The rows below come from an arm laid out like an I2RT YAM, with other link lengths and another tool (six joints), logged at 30 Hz.
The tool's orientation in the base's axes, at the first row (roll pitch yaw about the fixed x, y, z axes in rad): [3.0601, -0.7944, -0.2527]
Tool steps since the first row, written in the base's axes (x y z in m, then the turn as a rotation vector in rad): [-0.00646, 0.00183, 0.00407, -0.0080, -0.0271, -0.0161]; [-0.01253, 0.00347, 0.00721, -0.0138, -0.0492, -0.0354]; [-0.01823, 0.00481, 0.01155, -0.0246, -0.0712, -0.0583]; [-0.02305, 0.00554, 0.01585, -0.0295, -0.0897, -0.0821]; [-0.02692, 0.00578, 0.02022, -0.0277, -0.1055, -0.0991]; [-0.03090, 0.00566, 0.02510, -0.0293, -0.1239, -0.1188]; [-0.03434, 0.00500, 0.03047, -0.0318, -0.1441, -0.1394]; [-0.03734, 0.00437, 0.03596, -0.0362, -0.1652, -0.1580]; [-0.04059, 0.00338, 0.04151, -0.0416, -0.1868, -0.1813]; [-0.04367, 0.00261, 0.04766, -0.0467, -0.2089, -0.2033]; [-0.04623, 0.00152, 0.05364, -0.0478, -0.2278, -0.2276]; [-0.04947, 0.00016, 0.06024, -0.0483, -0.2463, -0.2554]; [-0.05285, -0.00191, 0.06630, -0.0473, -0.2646, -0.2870]
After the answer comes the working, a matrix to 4 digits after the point.
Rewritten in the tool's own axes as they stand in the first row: [-0.00180, 0.00047, -0.00763, -0.0122, 0.0273, 0.0129]; [-0.00397, 0.00094, -0.01430, -0.0260, 0.0490, 0.0281]; [-0.00497, 0.00165, -0.02148, -0.0458, 0.0719, 0.0425]; [-0.00530, 0.00268, -0.02789, -0.0629, 0.0896, 0.0606]; [-0.00485, 0.00388, -0.03359, -0.0710, 0.1031, 0.0778]; [-0.00405, 0.00549, -0.03963, -0.0829, 0.1199, 0.0952]; [-0.00244, 0.00747, -0.04551, -0.0958, 0.1387, 0.1131]; [-0.00044, 0.00930, -0.05118, -0.1083, 0.1591, 0.1285]; [0.00148, 0.01155, -0.05698, -0.1248, 0.1799, 0.1468]; [0.00392, 0.01358, -0.06313, -0.1401, 0.2012, 0.1644]; [0.00664, 0.01573, -0.06874, -0.1549, 0.2181, 0.1855]; [0.00939, 0.01839, -0.07516, -0.1718, 0.2343, 0.2093]; [0.01178, 0.02174, -0.08112, -0.1905, 0.2496, 0.2367]
The tool's axes in the first row as the columns of a matrix, in the base's axes (rounded; the answer above uses it unrounded):
[0.6785, -0.3054, 0.6681]
[-0.1752, -0.9505, -0.2566]
[0.7134, 0.0570, -0.6984]

